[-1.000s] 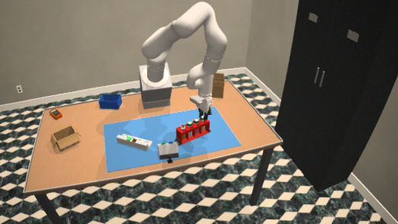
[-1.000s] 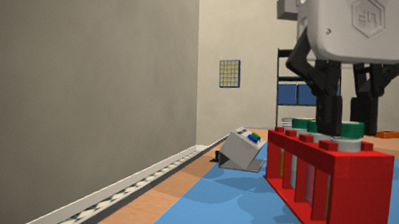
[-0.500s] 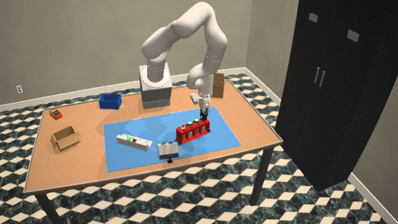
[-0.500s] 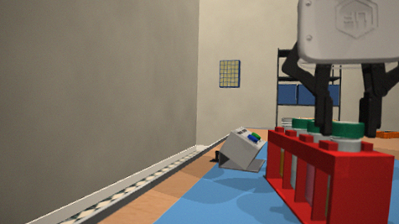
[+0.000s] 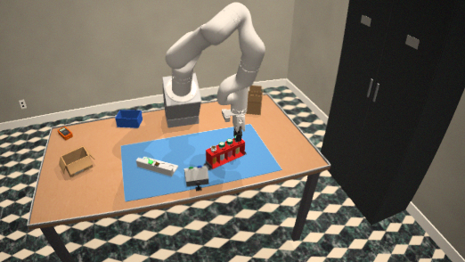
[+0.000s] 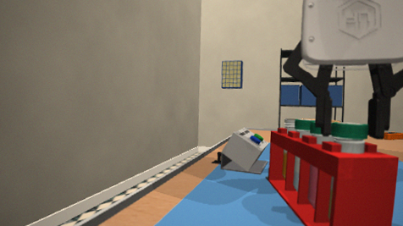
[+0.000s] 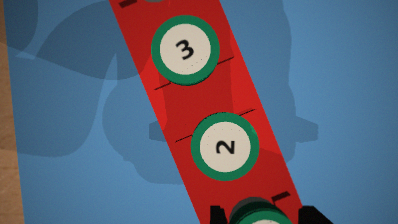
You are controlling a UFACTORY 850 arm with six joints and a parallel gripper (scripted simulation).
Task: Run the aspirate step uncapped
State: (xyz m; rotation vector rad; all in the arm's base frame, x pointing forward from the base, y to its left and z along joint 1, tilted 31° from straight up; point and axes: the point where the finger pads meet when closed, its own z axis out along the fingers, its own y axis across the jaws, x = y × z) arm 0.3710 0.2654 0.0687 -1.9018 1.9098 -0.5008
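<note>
The green cap lies 1 cm below my hand. From my hand the other things lie so: green ready key: 14 cm ahead, 28 cm to the right, 6 cm below; then key housing: 16 cm ahead, 25 cm to the right, 8 cm below; then blue cycle key: 14 cm ahead, 23 cm to the right, 6 cm below.
</note>
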